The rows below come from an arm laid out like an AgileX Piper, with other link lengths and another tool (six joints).
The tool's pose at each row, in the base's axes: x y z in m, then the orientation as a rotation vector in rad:
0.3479, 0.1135, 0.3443, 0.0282, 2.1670, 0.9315
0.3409, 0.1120, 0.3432, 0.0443, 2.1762, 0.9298
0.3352, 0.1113, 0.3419, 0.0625, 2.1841, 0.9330
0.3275, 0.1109, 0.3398, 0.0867, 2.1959, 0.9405
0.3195, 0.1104, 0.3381, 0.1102, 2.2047, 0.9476
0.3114, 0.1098, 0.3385, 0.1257, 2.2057, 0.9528
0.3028, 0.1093, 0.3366, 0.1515, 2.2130, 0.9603
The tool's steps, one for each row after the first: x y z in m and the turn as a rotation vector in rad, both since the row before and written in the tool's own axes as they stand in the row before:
0.0052, 0.0000, -0.0050, 0.0086, 0.0033, 0.0123
0.0047, 0.0001, -0.0036, 0.0056, 0.0030, 0.0154
0.0067, 0.0001, -0.0043, 0.0057, 0.0062, 0.0221
0.0067, 0.0002, -0.0047, 0.0048, 0.0038, 0.0207
0.0055, 0.0014, -0.0058, 0.0013, -0.0015, 0.0128
0.0073, -0.0001, -0.0050, 0.0047, 0.0023, 0.0221

